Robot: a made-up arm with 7 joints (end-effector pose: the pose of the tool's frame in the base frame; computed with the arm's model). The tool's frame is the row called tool.
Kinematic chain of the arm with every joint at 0, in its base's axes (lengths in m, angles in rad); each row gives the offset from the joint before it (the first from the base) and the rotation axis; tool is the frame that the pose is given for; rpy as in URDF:
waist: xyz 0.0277 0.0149 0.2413 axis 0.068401 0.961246 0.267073
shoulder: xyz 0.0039 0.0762 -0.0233 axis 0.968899 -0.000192 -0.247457
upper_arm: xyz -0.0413 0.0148 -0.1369 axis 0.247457 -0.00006 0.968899
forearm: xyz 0.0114 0.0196 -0.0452 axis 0.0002 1 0.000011
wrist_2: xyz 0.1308 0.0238 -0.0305 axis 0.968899 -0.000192 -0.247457
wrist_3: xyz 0.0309 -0.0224 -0.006 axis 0.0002 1 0.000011
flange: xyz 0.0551 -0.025 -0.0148 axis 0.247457 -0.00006 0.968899
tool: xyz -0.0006 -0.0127 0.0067 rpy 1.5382 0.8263 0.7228
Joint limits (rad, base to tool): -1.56..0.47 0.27..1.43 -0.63..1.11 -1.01..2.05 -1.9..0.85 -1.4..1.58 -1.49..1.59
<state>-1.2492 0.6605 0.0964 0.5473 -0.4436 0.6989 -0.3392</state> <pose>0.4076 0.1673 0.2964 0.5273 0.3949 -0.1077 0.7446</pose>
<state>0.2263 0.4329 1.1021 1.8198 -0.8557 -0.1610 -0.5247</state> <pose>-0.1567 0.2975 -0.0821 -0.2922 0.7998 0.2440 0.4641</pose>
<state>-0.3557 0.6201 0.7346 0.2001 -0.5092 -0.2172 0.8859</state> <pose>0.2546 0.3293 0.1978 -0.0025 0.4297 0.6216 0.6550</pose>
Working (the frame after each row of the table, in the pose's form):
after waist: 0.0277 0.0149 0.2413 -0.0121 -0.1701 -0.0472 0.9842
after shoulder: 0.0465 0.0895 0.2201 0.2923 -0.1769 -0.0690 0.9373
after upper_arm: 0.0595 0.1829 0.1116 0.2945 -0.2729 0.2774 0.8728
after forearm: 0.0690 0.2298 0.0953 0.2654 -0.1844 0.3054 0.8957
after wrist_2: 0.1562 0.3225 0.1443 0.0267 -0.2695 0.3064 0.9126
after wrist_3: 0.1926 0.3225 0.1574 0.0598 -0.3668 0.3017 0.8780
after flange: 0.2461 0.3338 0.1871 -0.0052 -0.3242 0.6761 0.6616

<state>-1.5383 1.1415 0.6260 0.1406 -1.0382 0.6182 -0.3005</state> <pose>0.1410 0.2434 0.4921 0.4035 -0.1496 0.1183 0.8949</pose>
Working (the frame after each row of the table, in the pose's form):
after waist: 0.0277 0.0149 0.2413 -0.0476 -0.6686 -0.1858 0.7185
after shoulder: 0.0750 0.0773 0.2565 0.4254 -0.6663 0.0976 0.6046
after upper_arm: 0.1600 0.1933 0.2597 0.2521 -0.7534 0.3240 0.5137
after forearm: 0.1696 0.2395 0.2777 0.2287 -0.7154 0.3409 0.5653
after wrist_2: 0.1391 0.2856 0.4024 -0.1610 -0.8131 0.0215 0.5590
after wrist_3: 0.1293 0.2724 0.4373 -0.1599 -0.6045 -0.0284 0.7799
after flange: 0.1519 0.2527 0.4919 -0.0993 -0.6198 -0.1636 0.7610

